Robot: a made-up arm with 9 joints. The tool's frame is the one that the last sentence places. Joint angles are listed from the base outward.
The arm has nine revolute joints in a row. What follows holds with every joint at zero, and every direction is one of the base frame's.
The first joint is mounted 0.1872 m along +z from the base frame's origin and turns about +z.
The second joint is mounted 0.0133 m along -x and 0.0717 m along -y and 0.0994 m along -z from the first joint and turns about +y.
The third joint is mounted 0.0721 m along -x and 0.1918 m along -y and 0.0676 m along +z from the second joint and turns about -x.
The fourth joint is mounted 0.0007 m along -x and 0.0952 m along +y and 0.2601 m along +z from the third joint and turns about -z.
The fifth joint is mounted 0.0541 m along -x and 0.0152 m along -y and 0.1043 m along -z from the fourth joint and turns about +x.
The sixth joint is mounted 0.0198 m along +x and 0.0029 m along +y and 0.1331 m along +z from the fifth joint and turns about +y.
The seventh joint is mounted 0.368 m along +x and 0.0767 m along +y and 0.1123 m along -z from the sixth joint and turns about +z.
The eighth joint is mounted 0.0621 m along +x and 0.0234 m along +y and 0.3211 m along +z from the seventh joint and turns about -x.
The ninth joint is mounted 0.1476 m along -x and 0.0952 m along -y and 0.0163 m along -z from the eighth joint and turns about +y.
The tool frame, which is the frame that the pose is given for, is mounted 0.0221 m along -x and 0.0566 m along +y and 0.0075 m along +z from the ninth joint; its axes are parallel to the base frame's.
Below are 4 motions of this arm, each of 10 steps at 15 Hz.
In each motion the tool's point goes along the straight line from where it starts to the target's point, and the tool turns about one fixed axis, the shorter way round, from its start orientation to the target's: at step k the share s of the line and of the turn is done. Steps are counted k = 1, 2, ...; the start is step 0. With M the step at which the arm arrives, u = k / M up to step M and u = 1 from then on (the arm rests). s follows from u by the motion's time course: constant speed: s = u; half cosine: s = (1 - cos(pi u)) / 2; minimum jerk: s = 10 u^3 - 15 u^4 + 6 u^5.
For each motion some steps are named. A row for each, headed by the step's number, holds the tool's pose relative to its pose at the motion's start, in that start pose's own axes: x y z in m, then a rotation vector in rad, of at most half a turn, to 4 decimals.
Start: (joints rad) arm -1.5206 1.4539 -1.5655 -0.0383 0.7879 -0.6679 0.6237 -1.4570 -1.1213
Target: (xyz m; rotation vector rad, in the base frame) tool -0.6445 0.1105 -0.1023 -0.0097 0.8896 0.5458
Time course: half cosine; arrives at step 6
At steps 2, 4, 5, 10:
2: 0.0340 -0.0406 0.0134 0.0187 -0.1093 -0.1344
4: 0.1020 -0.1218 0.0401 0.0562 -0.3280 -0.4031
5: 0.1270 -0.1515 0.0498 0.0699 -0.4081 -0.5015
10: 0.1361 -0.1623 0.0534 0.0749 -0.4374 -0.5375

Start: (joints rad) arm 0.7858 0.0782 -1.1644 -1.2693 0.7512 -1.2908 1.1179 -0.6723 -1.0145
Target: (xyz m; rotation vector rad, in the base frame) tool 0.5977 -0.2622 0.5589 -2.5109 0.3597 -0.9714
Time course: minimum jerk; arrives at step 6
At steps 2, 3, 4, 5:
2: -0.0442 -0.0405 -0.0450 0.0126 0.1381 -0.1039
3: -0.1053 -0.0965 -0.1072 0.0299 0.3291 -0.2476
4: -0.1664 -0.1525 -0.1693 0.0472 0.5200 -0.3913
5: -0.2032 -0.1862 -0.2067 0.0577 0.6348 -0.4777

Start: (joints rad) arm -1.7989 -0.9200 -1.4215 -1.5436 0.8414 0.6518 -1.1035 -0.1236 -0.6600
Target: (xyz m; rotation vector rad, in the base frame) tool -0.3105 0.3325 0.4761 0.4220 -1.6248 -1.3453
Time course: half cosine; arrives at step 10
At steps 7, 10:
7: 0.1642 -0.1797 -0.0806 -0.0371 -0.4029 -0.9244
10: 0.2068 -0.2263 -0.1016 -0.0467 -0.5075 -1.1644

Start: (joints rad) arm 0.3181 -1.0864 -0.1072 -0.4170 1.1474 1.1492 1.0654 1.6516 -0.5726
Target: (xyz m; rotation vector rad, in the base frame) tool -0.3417 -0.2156 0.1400 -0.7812 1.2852 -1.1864
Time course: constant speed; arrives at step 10
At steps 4, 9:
4: 0.0774 0.1184 0.0500 0.0469 -0.5266 0.2401
9: 0.1741 0.2664 0.1124 0.1056 -1.1848 0.5401

